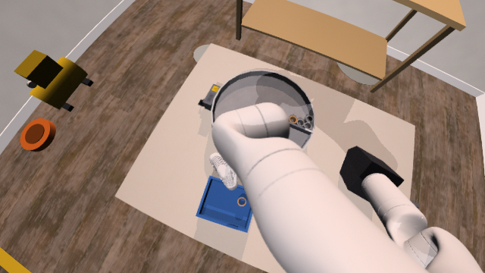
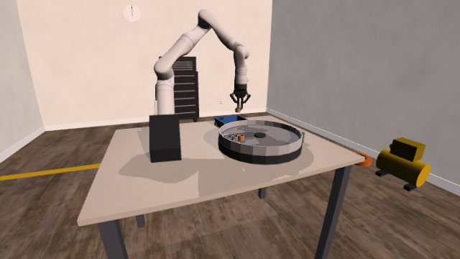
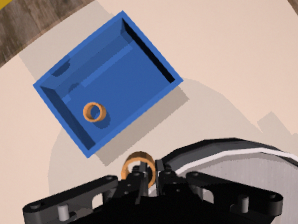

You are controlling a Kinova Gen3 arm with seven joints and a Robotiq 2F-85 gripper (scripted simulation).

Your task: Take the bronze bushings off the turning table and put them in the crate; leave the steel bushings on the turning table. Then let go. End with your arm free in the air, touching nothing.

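The blue crate lies 130 mm below my hand, 120 mm to the left of it and 20 mm behind it. Round my hand: grey turning table 240 mm to the right, 100 mm below, 40 mm ahead.
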